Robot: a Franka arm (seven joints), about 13 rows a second.
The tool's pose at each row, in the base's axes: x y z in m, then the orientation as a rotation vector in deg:
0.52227 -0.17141 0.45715 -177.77 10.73 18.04
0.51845 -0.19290 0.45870 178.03 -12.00 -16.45
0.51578 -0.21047 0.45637 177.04 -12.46 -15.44
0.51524 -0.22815 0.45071 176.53 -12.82 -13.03
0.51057 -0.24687 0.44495 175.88 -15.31 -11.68
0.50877 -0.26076 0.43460 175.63 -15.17 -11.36
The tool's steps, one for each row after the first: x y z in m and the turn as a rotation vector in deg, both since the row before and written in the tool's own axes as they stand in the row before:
-0.00151 0.02179 -0.00139 -1.65 1.14 0.97
0.00018 0.01770 0.00281 -0.96 0.65 0.44
0.00294 0.01732 0.00602 -0.54 1.56 0.34
-0.00100 0.01885 0.00701 -0.36 0.84 1.69
0.00199 0.01330 0.01107 -0.27 0.22 -0.05

